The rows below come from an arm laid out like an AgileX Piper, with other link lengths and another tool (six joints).
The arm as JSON. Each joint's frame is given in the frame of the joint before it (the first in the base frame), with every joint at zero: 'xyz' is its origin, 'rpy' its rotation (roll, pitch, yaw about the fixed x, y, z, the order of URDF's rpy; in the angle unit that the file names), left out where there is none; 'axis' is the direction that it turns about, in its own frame. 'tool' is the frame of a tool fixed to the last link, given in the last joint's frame.
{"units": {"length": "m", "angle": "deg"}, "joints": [
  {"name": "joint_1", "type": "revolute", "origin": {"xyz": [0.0, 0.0, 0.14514]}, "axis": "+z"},
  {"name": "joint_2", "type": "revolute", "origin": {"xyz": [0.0, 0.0, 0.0]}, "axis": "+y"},
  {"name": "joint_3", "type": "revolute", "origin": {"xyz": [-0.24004, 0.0, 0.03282]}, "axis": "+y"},
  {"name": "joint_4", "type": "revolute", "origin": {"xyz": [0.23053, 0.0, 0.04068]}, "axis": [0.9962, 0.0, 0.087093]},
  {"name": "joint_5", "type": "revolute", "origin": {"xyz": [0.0, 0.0, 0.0]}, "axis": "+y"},
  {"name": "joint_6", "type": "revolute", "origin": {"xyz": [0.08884, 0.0, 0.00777]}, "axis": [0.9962, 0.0, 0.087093]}
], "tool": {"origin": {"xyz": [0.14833, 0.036, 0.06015], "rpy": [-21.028, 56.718, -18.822]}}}
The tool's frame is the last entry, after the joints.
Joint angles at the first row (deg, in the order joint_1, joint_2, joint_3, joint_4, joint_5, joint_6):
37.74, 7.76, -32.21, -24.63, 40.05, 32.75
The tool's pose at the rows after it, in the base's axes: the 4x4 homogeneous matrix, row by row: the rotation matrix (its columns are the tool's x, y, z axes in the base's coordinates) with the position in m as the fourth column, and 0 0 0 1 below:
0.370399, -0.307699, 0.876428, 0.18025; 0.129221, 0.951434, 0.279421, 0.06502; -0.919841, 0.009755, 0.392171, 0.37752; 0, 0, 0, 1
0.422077, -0.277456, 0.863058, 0.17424; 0.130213, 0.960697, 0.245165, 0.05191; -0.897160, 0.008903, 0.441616, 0.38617; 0, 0, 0, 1
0.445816, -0.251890, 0.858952, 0.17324; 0.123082, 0.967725, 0.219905, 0.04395; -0.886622, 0.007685, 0.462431, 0.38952; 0, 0, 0, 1
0.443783, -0.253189, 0.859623, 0.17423; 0.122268, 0.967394, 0.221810, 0.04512; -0.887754, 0.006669, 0.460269, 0.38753; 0, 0, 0, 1
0.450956, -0.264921, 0.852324, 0.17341; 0.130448, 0.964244, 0.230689, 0.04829; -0.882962, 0.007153, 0.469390, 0.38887; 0, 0, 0, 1
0.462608, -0.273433, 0.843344, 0.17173; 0.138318, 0.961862, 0.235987, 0.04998; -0.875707, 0.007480, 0.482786, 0.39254; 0, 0, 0, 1
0.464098, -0.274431, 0.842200, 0.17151; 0.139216, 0.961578, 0.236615, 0.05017; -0.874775, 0.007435, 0.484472, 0.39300; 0, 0, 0, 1
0.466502, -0.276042, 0.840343, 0.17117; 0.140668, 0.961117, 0.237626, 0.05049; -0.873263, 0.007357, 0.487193, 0.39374; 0, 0, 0, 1
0.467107, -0.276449, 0.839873, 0.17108; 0.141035, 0.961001, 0.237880, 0.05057; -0.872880, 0.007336, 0.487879, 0.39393; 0, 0, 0, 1
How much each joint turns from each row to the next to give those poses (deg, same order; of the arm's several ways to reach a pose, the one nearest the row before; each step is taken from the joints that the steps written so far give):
0.00, -4.84, 0.08, -5.77, 1.84, 4.00
-0.01, -2.92, 0.48, -3.06, 0.05, 1.42
0.01, -1.09, 0.33, -2.47, 0.13, 1.46
0.00, 0.00, 0.45, -0.09, -0.28, 0.19
0.00, 0.00, 0.38, 0.25, -1.15, 0.00
0.00, 0.00, 0.00, 0.05, -1.01, 0.00
0.00, 0.00, 0.00, 0.00, -0.12, 0.00
0.00, 0.00, 0.00, 0.00, -0.20, 0.00
0.00, 0.00, 0.00, 0.00, -0.05, 0.00

